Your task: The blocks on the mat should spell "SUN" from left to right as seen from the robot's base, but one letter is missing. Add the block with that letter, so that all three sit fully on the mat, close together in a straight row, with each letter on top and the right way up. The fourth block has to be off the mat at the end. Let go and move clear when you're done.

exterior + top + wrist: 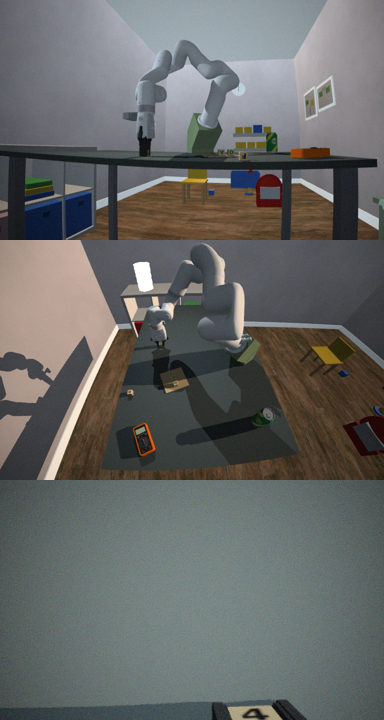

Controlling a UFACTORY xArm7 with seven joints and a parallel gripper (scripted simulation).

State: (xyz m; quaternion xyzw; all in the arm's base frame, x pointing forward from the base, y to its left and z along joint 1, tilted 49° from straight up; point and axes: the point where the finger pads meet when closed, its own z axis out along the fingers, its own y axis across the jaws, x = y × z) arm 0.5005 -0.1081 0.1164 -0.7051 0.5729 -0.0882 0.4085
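The letter block lies 200 mm behind my hand and 240 mm to the left of it. The rest, counted from my hand: green can: 690 mm behind, 360 mm to the left, 40 mm above; then tan mat: 200 mm behind, 240 mm to the left, 20 mm below; then orange multimeter: 180 mm behind, 590 mm to the left.
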